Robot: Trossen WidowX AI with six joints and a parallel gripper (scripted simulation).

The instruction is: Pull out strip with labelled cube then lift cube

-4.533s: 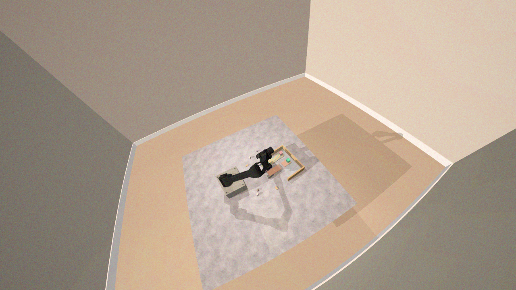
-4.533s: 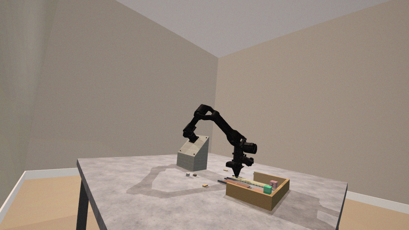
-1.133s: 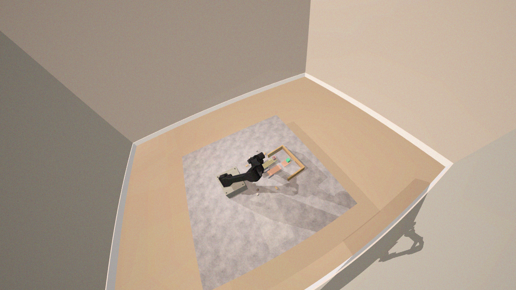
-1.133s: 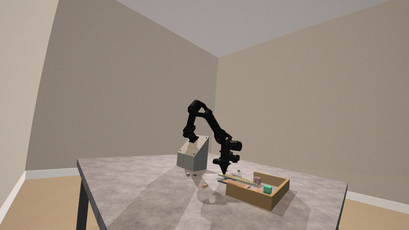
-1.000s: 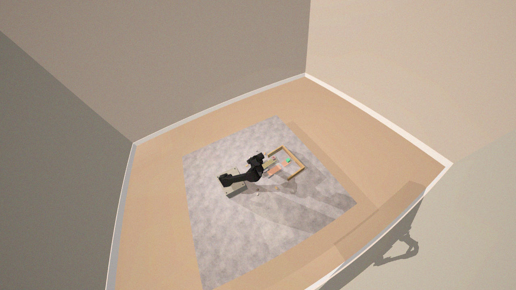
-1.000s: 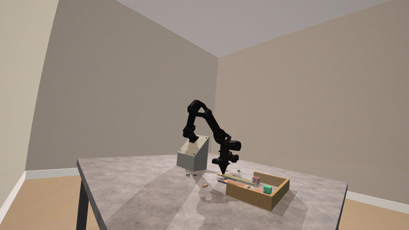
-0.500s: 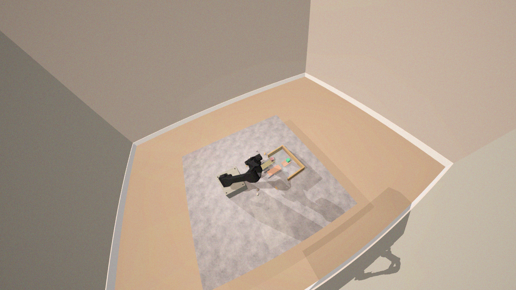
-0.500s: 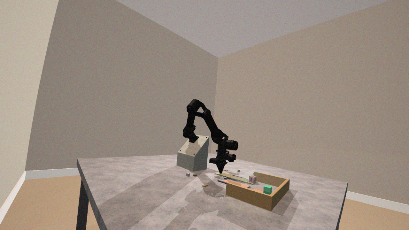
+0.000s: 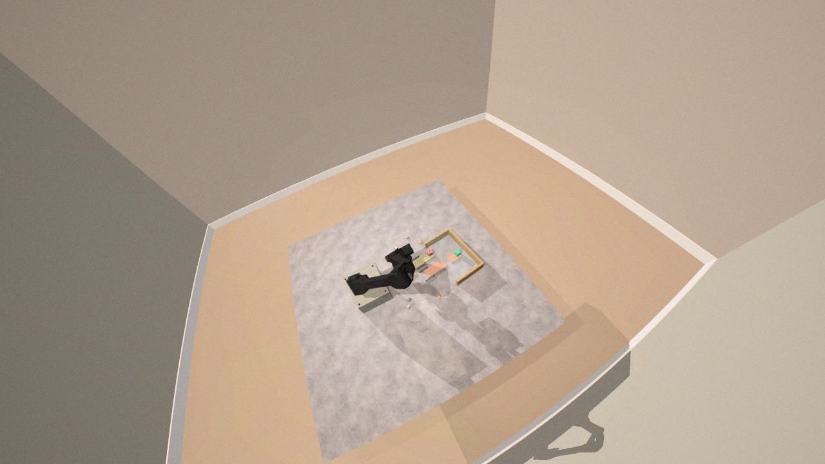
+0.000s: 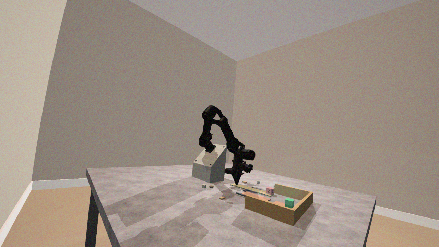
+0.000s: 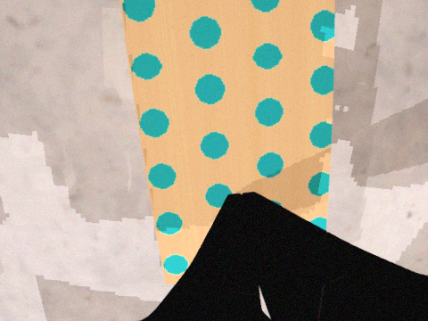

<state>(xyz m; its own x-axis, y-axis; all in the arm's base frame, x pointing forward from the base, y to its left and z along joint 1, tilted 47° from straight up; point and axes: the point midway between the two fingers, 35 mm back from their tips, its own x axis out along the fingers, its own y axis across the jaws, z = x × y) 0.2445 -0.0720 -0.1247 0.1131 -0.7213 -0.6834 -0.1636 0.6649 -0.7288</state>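
Right now my gripper tip is 100 mm short of the long yellow patterned strip and 20 mm to the right of it. Also, from my gripper tip: pebble (20 mm behind, 170 mm to the right); tan chip (130 mm ahead, 230 mm to the right).
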